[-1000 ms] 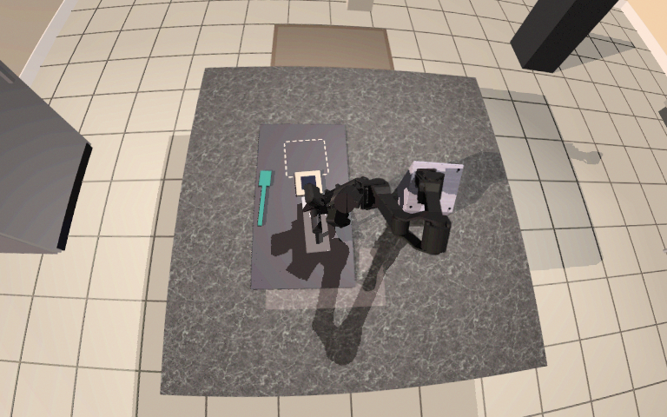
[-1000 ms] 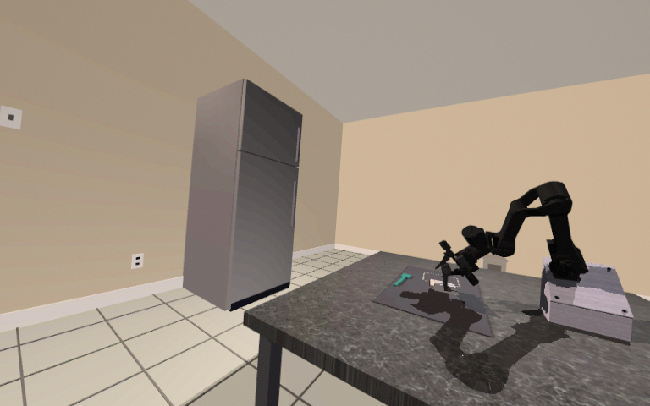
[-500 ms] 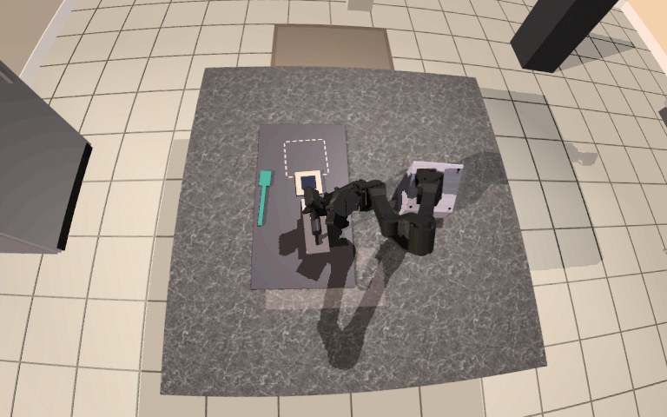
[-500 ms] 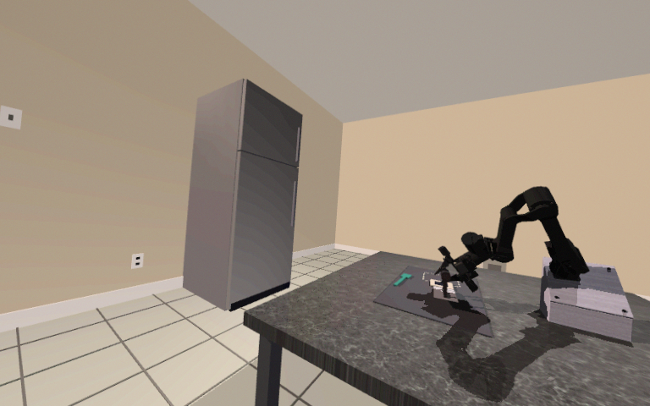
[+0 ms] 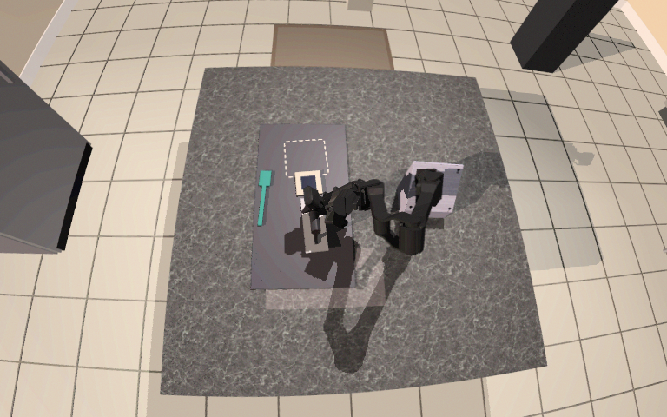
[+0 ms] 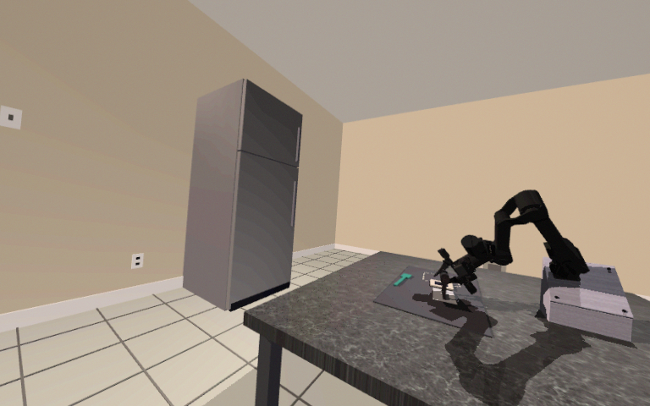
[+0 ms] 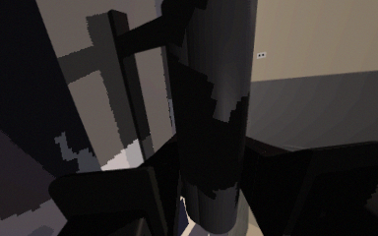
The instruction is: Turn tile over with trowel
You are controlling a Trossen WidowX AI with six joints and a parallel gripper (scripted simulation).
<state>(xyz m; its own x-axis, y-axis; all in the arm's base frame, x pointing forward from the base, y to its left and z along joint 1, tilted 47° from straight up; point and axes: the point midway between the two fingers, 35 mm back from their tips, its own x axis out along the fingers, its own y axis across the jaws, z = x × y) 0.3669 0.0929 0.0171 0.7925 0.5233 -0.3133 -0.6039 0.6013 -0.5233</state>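
Now: gripper tip 1 cm short of the grey mat, 8 cm to the left of it and 8 cm above it. Round my gripper tip: teal trowel (15 cm ahead, 11 cm to the right, 5 cm below); tile (1 cm behind, 14 cm to the right, 5 cm below).
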